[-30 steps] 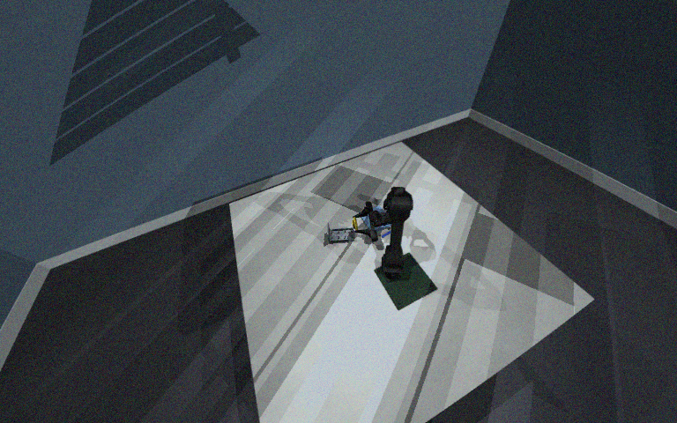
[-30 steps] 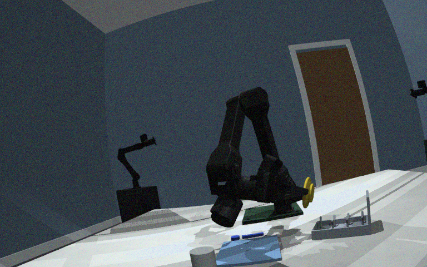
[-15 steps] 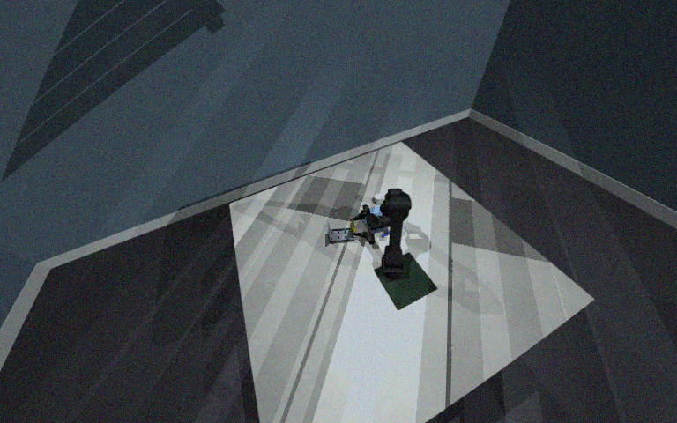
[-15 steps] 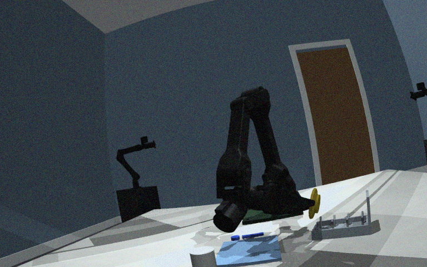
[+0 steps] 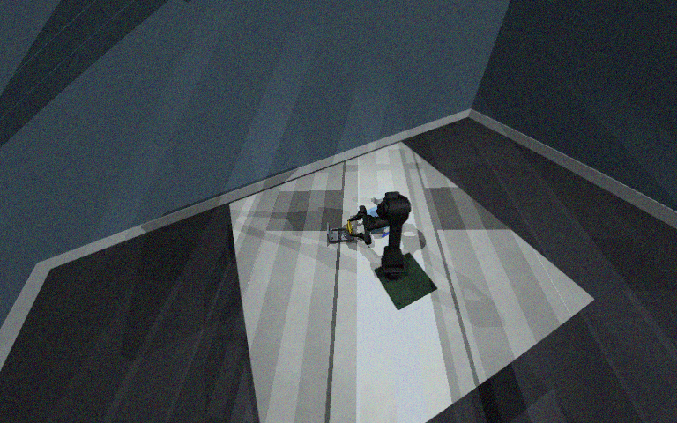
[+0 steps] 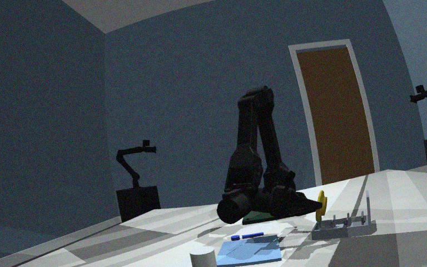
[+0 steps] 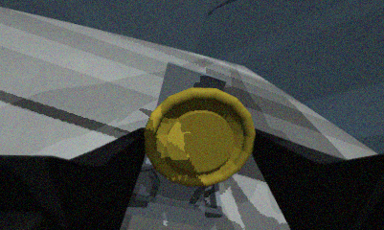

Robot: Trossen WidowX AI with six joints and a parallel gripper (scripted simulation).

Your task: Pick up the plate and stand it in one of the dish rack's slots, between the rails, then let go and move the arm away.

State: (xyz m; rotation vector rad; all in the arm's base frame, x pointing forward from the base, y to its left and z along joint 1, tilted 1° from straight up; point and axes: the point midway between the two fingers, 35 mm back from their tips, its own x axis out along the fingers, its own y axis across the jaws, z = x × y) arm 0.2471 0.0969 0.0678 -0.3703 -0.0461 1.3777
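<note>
Now: gripper tip 1 cm short of the grey dish rack, 4 cm to the right of it and 4 cm above it. The rest, counted from my gripper tip: blue mat: 6 cm ahead, 17 cm to the right, 6 cm below; yellow plate: 1 cm to the right.
</note>
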